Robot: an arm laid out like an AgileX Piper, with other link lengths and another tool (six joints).
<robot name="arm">
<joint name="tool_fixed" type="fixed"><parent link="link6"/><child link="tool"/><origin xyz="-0.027 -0.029 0.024" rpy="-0.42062 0 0.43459"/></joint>
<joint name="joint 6" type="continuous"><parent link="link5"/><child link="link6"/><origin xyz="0 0.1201 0" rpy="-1.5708 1.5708 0"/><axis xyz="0 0 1"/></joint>
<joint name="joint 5" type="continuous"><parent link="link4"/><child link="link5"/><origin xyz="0 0 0" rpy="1.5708 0 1.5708"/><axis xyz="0 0 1"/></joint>
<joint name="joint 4" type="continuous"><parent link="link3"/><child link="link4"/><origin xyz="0.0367 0.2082 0" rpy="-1.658 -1.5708 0"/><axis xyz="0 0 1"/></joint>
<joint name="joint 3" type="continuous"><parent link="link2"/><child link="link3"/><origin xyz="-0.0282 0.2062 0" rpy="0 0 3.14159"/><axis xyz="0 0 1"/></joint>
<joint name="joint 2" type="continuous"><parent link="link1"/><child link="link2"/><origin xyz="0 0 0" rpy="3.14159 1.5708 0"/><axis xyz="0 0 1"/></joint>
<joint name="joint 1" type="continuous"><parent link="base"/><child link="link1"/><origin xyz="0 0 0.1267" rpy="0 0 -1.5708"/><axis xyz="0 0 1"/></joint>
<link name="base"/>
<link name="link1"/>
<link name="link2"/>
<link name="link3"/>
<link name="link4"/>
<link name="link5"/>
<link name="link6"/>
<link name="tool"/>
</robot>
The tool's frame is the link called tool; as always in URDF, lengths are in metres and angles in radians. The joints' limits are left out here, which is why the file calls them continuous.
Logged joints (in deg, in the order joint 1, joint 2, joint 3, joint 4, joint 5, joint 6), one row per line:
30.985, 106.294, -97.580, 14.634, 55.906, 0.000
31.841, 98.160, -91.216, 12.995, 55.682, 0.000
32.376, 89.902, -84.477, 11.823, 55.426, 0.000
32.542, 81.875, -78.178, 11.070, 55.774, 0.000
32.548, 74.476, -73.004, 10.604, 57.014, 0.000
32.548, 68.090, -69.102, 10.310, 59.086, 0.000
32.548, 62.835, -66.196, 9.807, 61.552, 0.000
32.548, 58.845, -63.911, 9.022, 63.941, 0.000
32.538, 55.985, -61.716, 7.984, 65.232, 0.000
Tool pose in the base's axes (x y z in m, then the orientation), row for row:
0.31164, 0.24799, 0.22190, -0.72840, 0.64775, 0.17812, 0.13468
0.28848, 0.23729, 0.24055, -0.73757, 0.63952, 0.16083, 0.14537
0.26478, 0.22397, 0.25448, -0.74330, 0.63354, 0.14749, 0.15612
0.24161, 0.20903, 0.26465, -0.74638, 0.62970, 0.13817, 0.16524
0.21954, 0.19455, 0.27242, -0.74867, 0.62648, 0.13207, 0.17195
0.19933, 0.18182, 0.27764, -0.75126, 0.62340, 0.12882, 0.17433
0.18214, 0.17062, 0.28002, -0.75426, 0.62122, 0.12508, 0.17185
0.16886, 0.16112, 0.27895, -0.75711, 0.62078, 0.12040, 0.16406
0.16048, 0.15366, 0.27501, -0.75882, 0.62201, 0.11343, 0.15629
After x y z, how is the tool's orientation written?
As a quaternion, x y z w.
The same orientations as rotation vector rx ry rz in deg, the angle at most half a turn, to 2 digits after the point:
-120.94, 107.55, 29.57
-121.73, 105.54, 26.54
-121.94, 103.93, 24.20
-121.83, 102.78, 22.55
-121.75, 101.88, 21.48
-122.01, 101.24, 20.92
-122.66, 101.03, 20.34
-123.66, 101.39, 19.66
-124.47, 102.03, 18.61

